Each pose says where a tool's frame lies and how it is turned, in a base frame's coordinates. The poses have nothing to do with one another.
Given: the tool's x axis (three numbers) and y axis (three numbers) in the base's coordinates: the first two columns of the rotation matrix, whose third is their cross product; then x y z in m.
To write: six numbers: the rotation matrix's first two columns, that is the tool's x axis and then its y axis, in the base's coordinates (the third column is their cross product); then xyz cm. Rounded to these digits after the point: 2 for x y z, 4 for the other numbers.
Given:
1: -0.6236, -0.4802, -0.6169, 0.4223, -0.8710, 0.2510, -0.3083, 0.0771, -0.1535
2: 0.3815, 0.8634, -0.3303, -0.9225, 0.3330, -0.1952, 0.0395, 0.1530, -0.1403
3: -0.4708, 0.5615, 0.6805, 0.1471, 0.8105, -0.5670, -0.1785, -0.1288, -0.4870
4: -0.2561, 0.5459, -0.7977, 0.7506, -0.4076, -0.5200, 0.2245, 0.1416, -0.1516
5: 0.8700, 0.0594, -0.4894, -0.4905, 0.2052, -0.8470, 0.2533, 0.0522, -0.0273
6: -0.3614, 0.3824, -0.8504, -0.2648, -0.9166, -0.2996, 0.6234, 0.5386, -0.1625
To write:
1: -0.6236, -0.4802, -0.6169, 0.4223, -0.8710, 0.2510, -30.83, 7.71, -15.35
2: 0.3815, 0.8634, -0.3303, -0.9225, 0.3330, -0.1952, 3.95, 15.30, -14.03
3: -0.4708, 0.5615, 0.6805, 0.1471, 0.8105, -0.5670, -17.85, -12.88, -48.70
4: -0.2561, 0.5459, -0.7977, 0.7506, -0.4076, -0.5200, 22.45, 14.16, -15.16
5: 0.8700, 0.0594, -0.4894, -0.4905, 0.2052, -0.8470, 25.33, 5.22, -2.73
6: -0.3614, 0.3824, -0.8504, -0.2648, -0.9166, -0.2996, 62.34, 53.86, -16.25
